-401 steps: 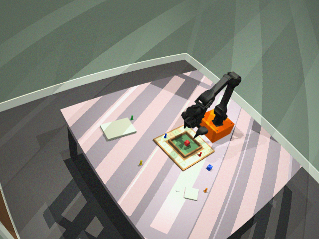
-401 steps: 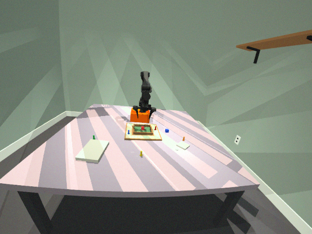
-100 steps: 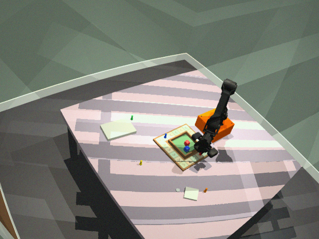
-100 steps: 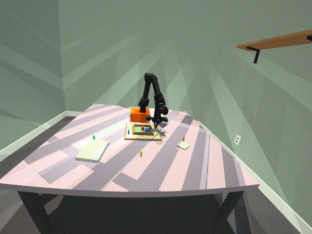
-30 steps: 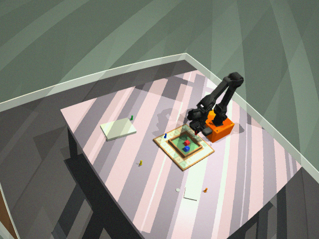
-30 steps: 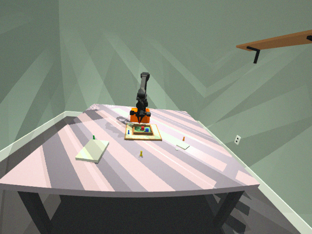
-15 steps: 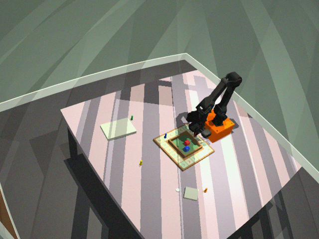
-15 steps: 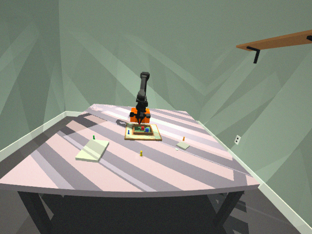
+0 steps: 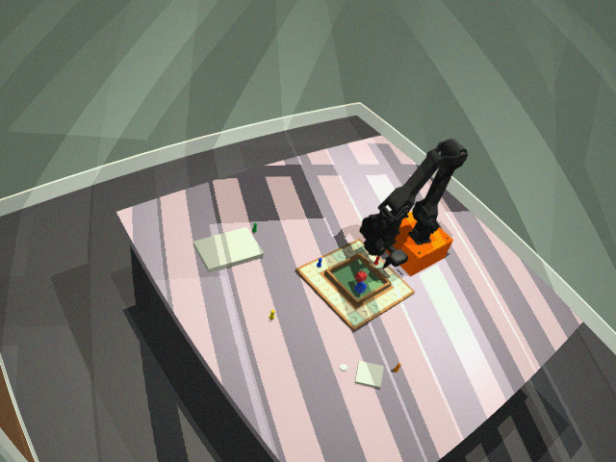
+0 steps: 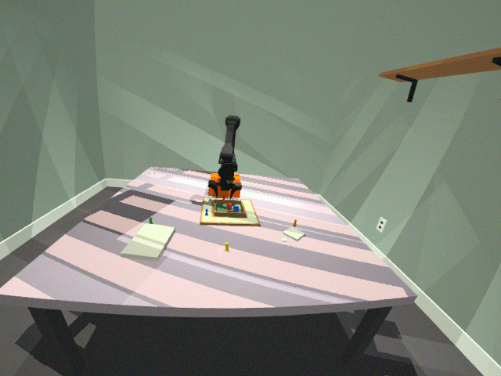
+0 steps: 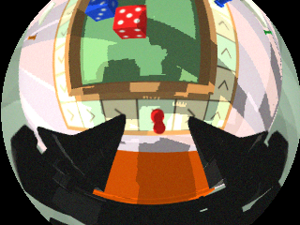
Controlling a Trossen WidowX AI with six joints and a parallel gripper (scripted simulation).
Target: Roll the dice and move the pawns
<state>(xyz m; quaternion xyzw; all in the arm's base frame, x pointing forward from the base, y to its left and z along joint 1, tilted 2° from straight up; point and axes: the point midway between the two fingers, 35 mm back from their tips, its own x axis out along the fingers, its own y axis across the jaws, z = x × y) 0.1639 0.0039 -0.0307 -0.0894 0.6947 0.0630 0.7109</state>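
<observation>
Right now my gripper tip is right at the red pawn. Also, from my gripper tip: orange pawn (40 cm to the left, 14 cm ahead, 1 cm below); blue pawn (20 cm ahead, 4 cm to the right); green pawn (34 cm ahead, 26 cm to the right, 1 cm below).
</observation>
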